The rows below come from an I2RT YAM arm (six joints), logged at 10 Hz.
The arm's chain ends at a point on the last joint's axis. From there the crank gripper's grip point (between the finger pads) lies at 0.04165 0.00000 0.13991 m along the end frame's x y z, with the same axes.
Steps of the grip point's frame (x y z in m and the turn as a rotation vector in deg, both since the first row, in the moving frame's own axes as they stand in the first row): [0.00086, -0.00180, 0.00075, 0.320, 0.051, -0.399]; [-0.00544, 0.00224, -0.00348, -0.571, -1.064, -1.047]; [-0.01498, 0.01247, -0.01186, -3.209, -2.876, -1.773]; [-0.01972, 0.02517, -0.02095, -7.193, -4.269, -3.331]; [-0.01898, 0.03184, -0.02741, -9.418, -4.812, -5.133]
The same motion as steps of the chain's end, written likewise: [0.00074, -0.00073, 0.00079, 0.320, 0.051, -0.399]; [-0.00284, 0.00158, -0.00423, -0.571, -1.064, -1.047]; [-0.00801, 0.00576, -0.01359, -3.209, -2.876, -1.773]; [-0.00966, 0.00959, -0.02270, -7.193, -4.269, -3.331]; [-0.00803, 0.01190, -0.02881, -9.418, -4.812, -5.133]
